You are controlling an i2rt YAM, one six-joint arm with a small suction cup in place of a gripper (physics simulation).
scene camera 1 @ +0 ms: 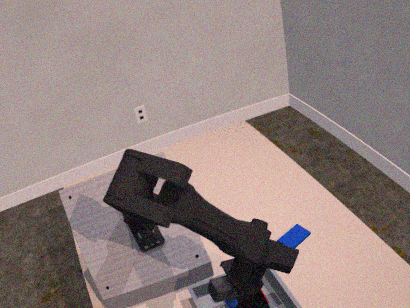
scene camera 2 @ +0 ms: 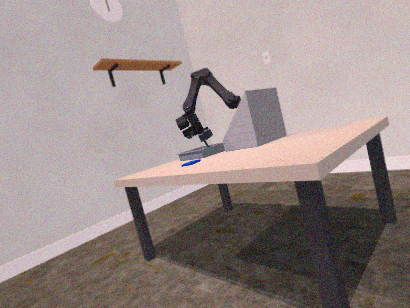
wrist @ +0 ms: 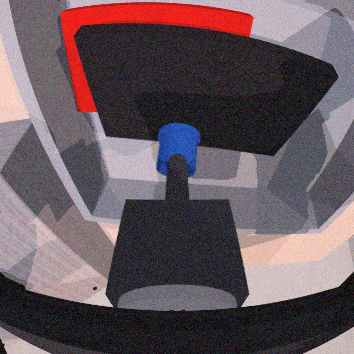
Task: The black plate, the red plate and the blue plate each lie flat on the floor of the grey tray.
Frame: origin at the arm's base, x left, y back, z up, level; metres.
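Where they show: hand at its tool point: (scene camera 1: 230,305) (wrist: 176,137); arm's base at its link origin: (scene camera 2: 248,109).
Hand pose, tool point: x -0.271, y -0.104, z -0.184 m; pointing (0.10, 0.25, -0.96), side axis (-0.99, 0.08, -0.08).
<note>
Each offset is from my tool point to the top centre of the thing. Level surfaces: height alone.
The black plate @(dz +0.028, dx -0.019, dy -0.039 m) (wrist: 197,70) lies in the grey tray @(dz +0.034, dx -0.038, dy -0.027 m) (wrist: 211,207) (scene camera 1: 281,291) (scene camera 2: 198,153), on top of the red plate @(dz -0.002, dx +0.012, dy -0.058 m) (wrist: 140,14) (scene camera 1: 263,293), which shows only along its far and left edges. My suction cup (wrist: 178,147) (scene camera 1: 231,302) (scene camera 2: 205,144) is low inside the tray, at the near edge of the black plate, and holds nothing. I cannot tell whether it touches the plate. The blue plate @(dz -0.006, dx +0.112, dy -0.283 m) (scene camera 1: 293,235) (scene camera 2: 191,162) lies flat on the table outside the tray, partly hidden by my arm in scene camera 1.
The arm stands on a grey wedge-shaped mount (scene camera 1: 115,265) (scene camera 2: 258,115) next to the tray. Both rest on a beige table @(dz -0.016 m) (scene camera 1: 265,172) (scene camera 2: 281,155). A wall shelf (scene camera 2: 135,63) hangs behind the arm.
</note>
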